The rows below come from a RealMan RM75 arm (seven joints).
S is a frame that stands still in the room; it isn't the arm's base.
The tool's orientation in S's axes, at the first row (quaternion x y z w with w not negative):
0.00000 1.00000 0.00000 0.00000
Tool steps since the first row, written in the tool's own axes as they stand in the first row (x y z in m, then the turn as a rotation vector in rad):
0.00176 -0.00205 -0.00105 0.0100 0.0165 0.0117
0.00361 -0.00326 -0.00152 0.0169 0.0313 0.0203
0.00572 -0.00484 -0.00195 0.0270 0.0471 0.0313
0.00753 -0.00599 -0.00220 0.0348 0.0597 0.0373
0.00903 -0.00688 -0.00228 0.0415 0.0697 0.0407
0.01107 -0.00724 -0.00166 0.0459 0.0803 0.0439
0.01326 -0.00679 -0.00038 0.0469 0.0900 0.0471
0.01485 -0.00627 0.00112 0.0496 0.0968 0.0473
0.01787 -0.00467 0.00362 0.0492 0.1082 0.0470
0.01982 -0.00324 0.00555 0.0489 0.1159 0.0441
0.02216 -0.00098 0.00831 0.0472 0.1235 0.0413
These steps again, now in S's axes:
-0.00176 -0.00205 0.00105 -0.0100 0.0165 -0.0117
-0.00361 -0.00326 0.00152 -0.0169 0.0313 -0.0203
-0.00572 -0.00484 0.00195 -0.0270 0.0471 -0.0313
-0.00753 -0.00599 0.00220 -0.0348 0.0597 -0.0373
-0.00903 -0.00688 0.00228 -0.0415 0.0697 -0.0407
-0.01107 -0.00724 0.00166 -0.0459 0.0803 -0.0439
-0.01326 -0.00679 0.00038 -0.0469 0.0900 -0.0471
-0.01485 -0.00627 -0.00112 -0.0496 0.0968 -0.0473
-0.01787 -0.00467 -0.00362 -0.0492 0.1082 -0.0470
-0.01982 -0.00324 -0.00555 -0.0489 0.1159 -0.0441
-0.02216 -0.00098 -0.00831 -0.0472 0.1235 -0.0413

